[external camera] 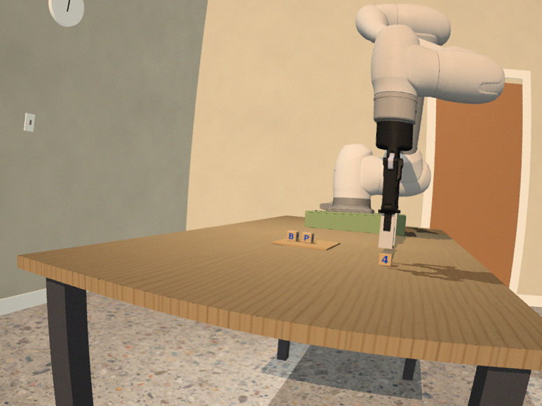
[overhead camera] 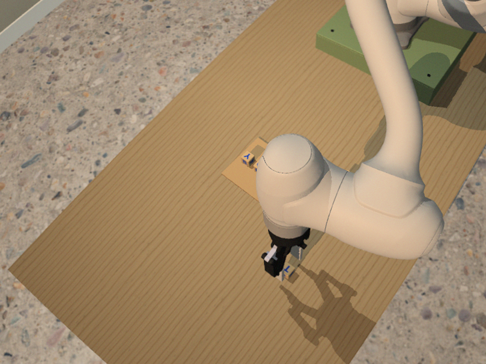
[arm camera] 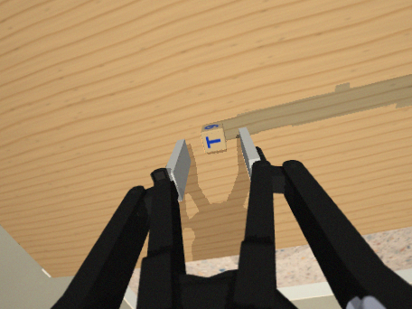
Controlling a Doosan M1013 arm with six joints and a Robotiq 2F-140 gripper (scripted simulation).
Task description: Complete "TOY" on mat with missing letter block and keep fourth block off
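The T block is 6 cm below my hand. From my hand the other things lie so: O block (18 cm behind, 20 cm to the right, 5 cm below); then Y block (19 cm behind, 24 cm to the right, 5 cm below); then tan mat (18 cm behind, 20 cm to the right, 7 cm below).
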